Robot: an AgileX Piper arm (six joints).
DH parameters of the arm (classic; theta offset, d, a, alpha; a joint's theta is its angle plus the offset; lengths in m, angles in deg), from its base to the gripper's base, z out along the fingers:
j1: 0 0.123 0 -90
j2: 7.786 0 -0.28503 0
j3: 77.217 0 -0.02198 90
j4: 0 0.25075 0 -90
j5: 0 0 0 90
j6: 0 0.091 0 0
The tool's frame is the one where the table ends.
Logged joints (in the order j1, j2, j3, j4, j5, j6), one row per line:
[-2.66, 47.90, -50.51, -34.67, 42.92, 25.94]
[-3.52, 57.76, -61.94, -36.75, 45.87, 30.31]
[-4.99, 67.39, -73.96, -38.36, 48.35, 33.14]
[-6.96, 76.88, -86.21, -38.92, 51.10, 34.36]
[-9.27, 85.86, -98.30, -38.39, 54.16, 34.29]
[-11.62, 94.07, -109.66, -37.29, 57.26, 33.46]
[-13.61, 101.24, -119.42, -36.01, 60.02, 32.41]
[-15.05, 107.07, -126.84, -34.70, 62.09, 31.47]
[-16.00, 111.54, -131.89, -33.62, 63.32, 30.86]
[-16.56, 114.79, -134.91, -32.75, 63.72, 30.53]
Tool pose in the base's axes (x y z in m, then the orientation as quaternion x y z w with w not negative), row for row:
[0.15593, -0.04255, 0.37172, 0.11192, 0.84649, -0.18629, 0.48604]
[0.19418, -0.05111, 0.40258, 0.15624, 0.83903, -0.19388, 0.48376]
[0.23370, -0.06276, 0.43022, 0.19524, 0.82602, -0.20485, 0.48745]
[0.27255, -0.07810, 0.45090, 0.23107, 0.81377, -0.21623, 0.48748]
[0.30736, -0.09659, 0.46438, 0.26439, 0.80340, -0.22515, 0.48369]
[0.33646, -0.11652, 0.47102, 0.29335, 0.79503, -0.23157, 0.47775]
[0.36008, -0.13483, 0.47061, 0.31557, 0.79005, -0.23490, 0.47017]
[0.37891, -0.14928, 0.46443, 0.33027, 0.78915, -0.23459, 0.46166]
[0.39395, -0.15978, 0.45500, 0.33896, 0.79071, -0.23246, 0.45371]
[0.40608, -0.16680, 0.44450, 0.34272, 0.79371, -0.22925, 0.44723]
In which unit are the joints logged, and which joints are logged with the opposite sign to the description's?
The joints are logged in degrees. Opposite sign: none.
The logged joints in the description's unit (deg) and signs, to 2 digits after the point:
[-2.66, 47.90, -50.51, -34.67, 42.92, 25.94]
[-3.52, 57.76, -61.94, -36.75, 45.87, 30.31]
[-4.99, 67.39, -73.96, -38.36, 48.35, 33.14]
[-6.96, 76.88, -86.21, -38.92, 51.10, 34.36]
[-9.27, 85.86, -98.30, -38.39, 54.16, 34.29]
[-11.62, 94.07, -109.66, -37.29, 57.26, 33.46]
[-13.61, 101.24, -119.42, -36.01, 60.02, 32.41]
[-15.05, 107.07, -126.84, -34.70, 62.09, 31.47]
[-16.00, 111.54, -131.89, -33.62, 63.32, 30.86]
[-16.56, 114.79, -134.91, -32.75, 63.72, 30.53]

